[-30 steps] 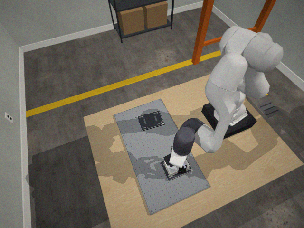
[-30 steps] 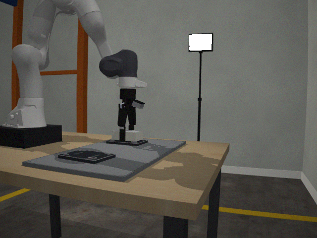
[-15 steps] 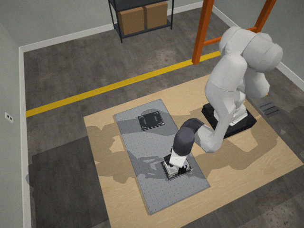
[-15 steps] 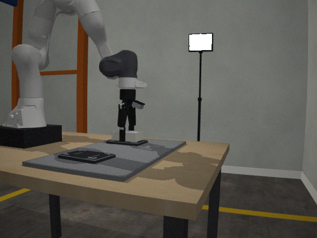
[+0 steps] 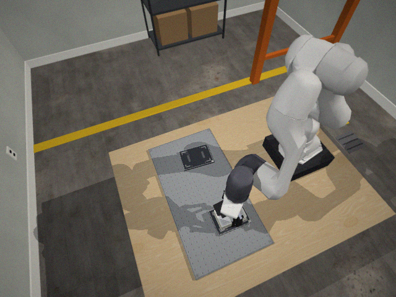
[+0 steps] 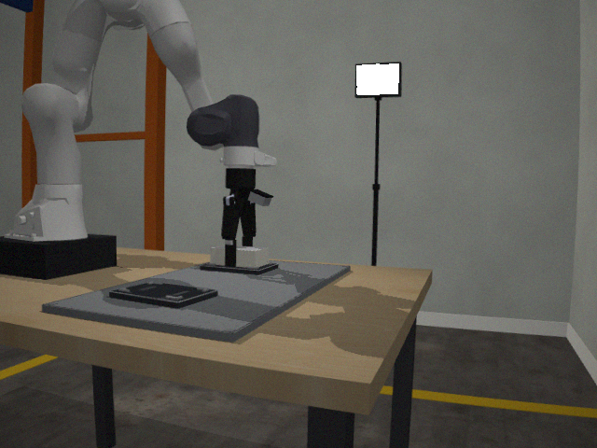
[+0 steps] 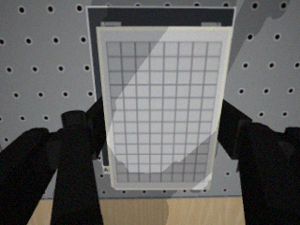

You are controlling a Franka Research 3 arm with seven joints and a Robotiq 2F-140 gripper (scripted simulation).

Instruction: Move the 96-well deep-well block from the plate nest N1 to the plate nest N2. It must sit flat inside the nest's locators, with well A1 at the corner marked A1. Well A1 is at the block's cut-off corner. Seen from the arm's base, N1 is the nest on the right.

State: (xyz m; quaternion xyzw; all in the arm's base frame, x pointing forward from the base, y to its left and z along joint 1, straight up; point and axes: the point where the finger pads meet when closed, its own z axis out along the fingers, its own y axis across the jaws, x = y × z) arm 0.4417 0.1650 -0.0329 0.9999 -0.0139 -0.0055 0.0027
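The white 96-well deep-well block is 1 cm below my hand. Also, from my hand: A1 mark: 7 cm behind, 6 cm to the left, 3 cm below; plate nest N2: 3 cm below; plate nest N1: 36 cm to the right, 3 cm below, 2 cm ahead.
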